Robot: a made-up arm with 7 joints. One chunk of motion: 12 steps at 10 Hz.
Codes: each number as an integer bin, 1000 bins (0 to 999) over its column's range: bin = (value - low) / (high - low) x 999, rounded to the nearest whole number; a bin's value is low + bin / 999 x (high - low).
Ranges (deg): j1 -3.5..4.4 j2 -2.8..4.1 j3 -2.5..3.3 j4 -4.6..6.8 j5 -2.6..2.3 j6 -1.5..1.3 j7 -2..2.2
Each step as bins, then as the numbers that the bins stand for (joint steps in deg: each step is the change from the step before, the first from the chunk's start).
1 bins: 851 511 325 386 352 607 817
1 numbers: 3.230 0.729 -0.613 -0.195 -0.873 0.201 1.435
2 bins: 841 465 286 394 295 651 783
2 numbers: 3.151 0.412 -0.840 -0.104 -1.153 0.325 1.292
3 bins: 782 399 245 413 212 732 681
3 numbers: 2.684 -0.044 -1.078 0.113 -1.560 0.552 0.863
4 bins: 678 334 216 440 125 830 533
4 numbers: 1.862 -0.493 -1.246 0.421 -1.987 0.826 0.241
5 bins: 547 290 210 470 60 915 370
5 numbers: 0.826 -0.797 -1.281 0.763 -2.306 1.065 -0.444
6 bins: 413 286 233 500 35 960 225
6 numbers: -0.234 -0.825 -1.147 1.106 -2.428 1.191 -1.054
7 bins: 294 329 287 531 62 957 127
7 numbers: -1.175 -0.528 -0.834 1.459 -2.296 1.182 -1.466
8 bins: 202 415 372 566 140 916 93
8 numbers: -1.903 0.066 -0.340 1.859 -1.913 1.067 -1.609
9 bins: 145 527 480 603 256 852 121
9 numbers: -2.353 0.840 0.287 2.281 -1.344 0.888 -1.491
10 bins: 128 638 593 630 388 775 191
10 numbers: -2.488 1.607 0.943 2.589 -0.697 0.672 -1.197
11 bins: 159 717 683 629 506 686 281
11 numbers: -2.243 2.152 1.465 2.578 -0.118 0.423 -0.819
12 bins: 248 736 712 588 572 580 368
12 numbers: -1.539 2.283 1.634 2.110 0.206 0.126 -0.453
